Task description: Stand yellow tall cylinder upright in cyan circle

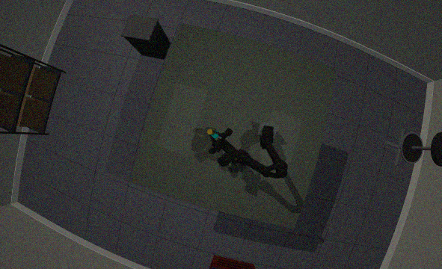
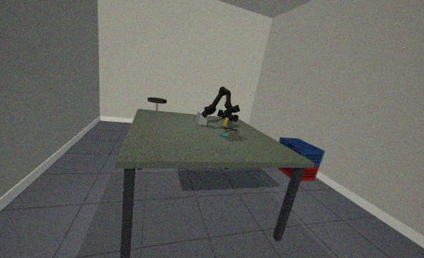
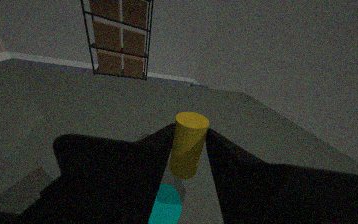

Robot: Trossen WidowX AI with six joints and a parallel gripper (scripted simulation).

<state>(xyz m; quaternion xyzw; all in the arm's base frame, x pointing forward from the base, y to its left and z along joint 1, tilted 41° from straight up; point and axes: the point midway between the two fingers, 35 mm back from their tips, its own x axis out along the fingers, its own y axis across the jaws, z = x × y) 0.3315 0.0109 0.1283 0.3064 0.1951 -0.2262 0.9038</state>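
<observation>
The cyan circle lies 2 cm behind my gripper tip, 1 cm to the left of it and 15 cm below it. Also, from my gripper tip: yellow tall cylinder (2 cm below).
</observation>
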